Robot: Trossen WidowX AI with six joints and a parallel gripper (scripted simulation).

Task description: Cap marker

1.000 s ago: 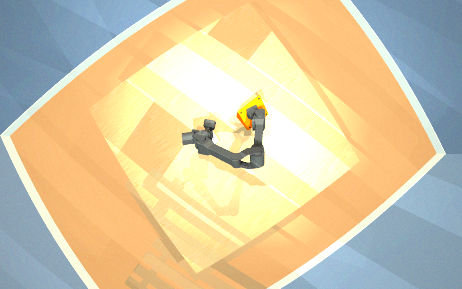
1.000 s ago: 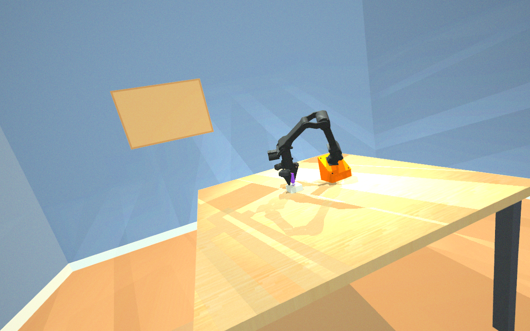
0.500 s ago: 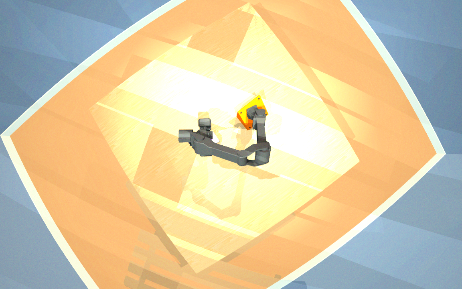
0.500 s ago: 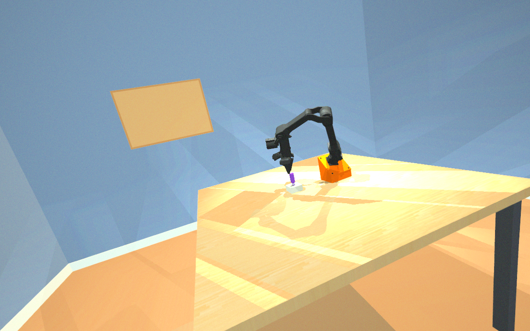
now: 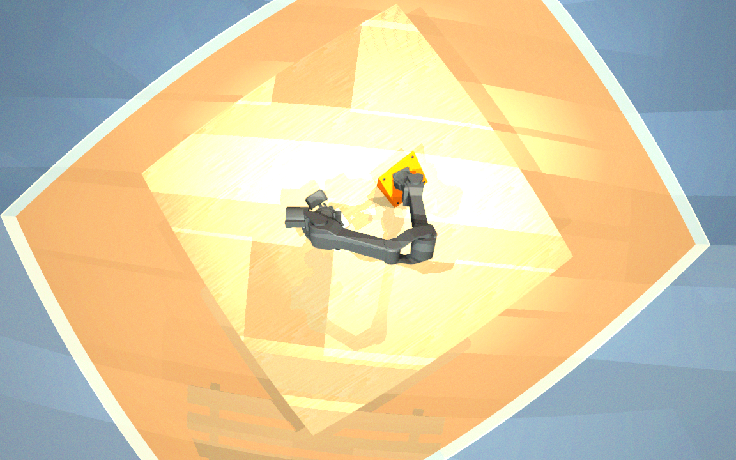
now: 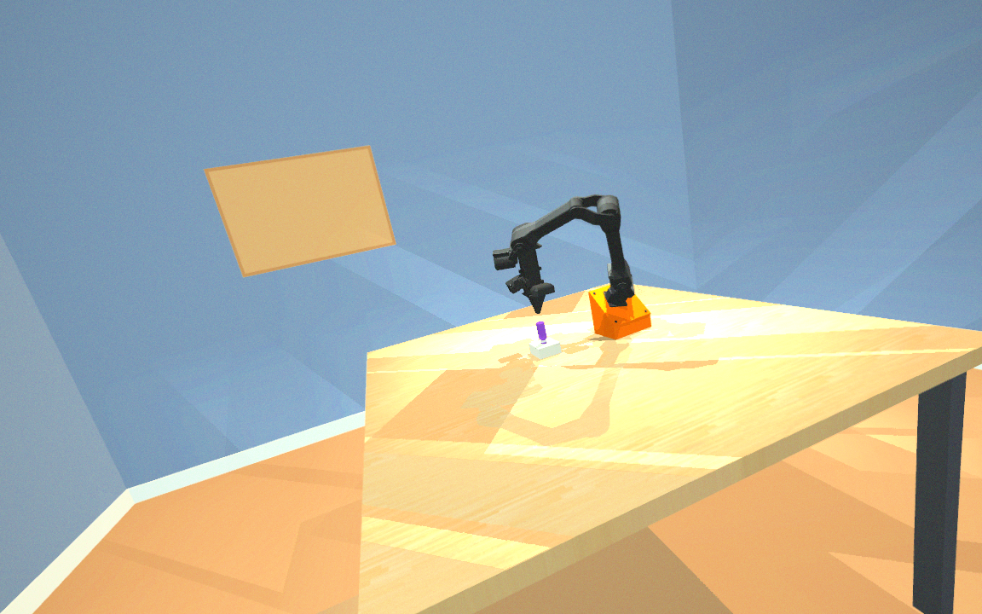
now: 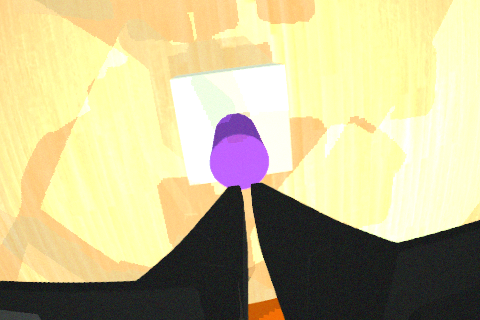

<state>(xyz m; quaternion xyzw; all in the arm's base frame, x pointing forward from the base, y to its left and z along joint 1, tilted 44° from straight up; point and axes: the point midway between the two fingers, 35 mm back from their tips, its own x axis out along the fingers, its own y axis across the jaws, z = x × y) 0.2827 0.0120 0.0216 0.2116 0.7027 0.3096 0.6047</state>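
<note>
Now: gripper tip 6 cm above the purple cap. The rest, counted from my gripper tip: white holder block: 12 cm below.
</note>
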